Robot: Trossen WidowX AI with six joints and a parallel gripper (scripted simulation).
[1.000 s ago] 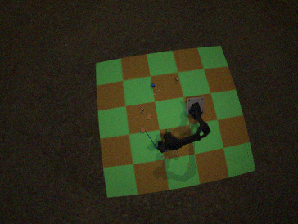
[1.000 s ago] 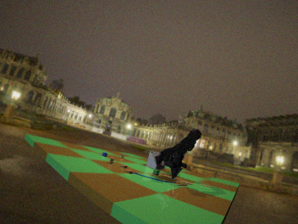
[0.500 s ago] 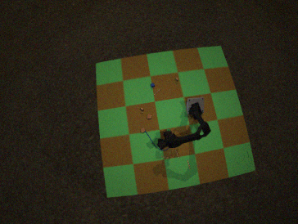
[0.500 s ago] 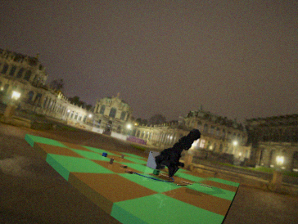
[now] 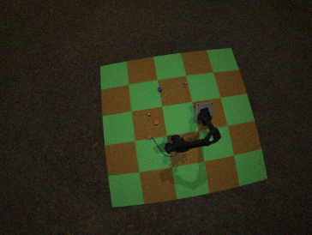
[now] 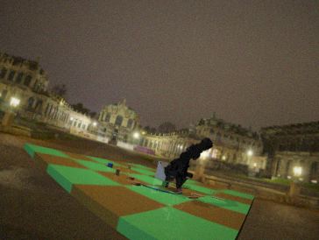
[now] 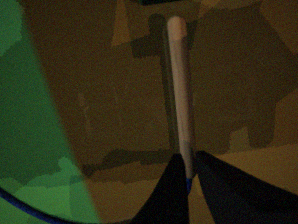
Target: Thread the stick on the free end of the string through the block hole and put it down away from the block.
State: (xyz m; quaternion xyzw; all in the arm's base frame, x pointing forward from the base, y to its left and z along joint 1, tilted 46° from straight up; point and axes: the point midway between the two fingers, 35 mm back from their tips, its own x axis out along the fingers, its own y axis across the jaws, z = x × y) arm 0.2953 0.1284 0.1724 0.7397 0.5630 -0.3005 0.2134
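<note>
Right now my gripper tip is 90 mm to the left of the green block and 20 mm past it. From my gripper tip the other things lie so: thin wooden stick (10 mm to the right); then blue object (540 mm to the right, 10 mm behind); then round wooden button (190 mm ahead, 160 mm to the right, 10 mm below).
</note>
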